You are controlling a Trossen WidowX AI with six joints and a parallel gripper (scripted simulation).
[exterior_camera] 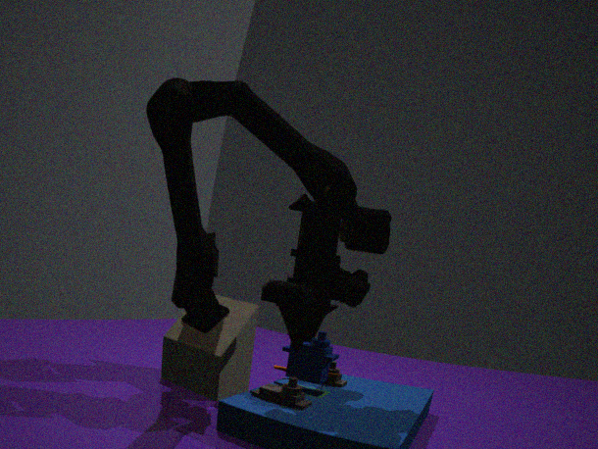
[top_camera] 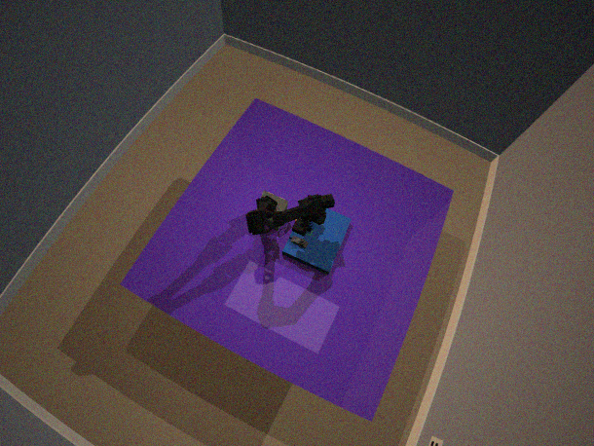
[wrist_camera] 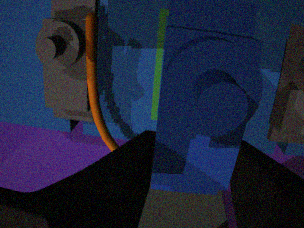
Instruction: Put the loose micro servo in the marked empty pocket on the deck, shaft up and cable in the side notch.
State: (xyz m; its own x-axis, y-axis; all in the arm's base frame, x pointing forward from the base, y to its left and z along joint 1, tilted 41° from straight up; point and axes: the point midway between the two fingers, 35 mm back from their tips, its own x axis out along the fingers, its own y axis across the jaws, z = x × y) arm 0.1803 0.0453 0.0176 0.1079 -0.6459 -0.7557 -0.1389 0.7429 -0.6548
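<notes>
Now: the deck 12 cm ahead of my gripper tip, 2 cm to the left of it and 9 cm below it.
</notes>
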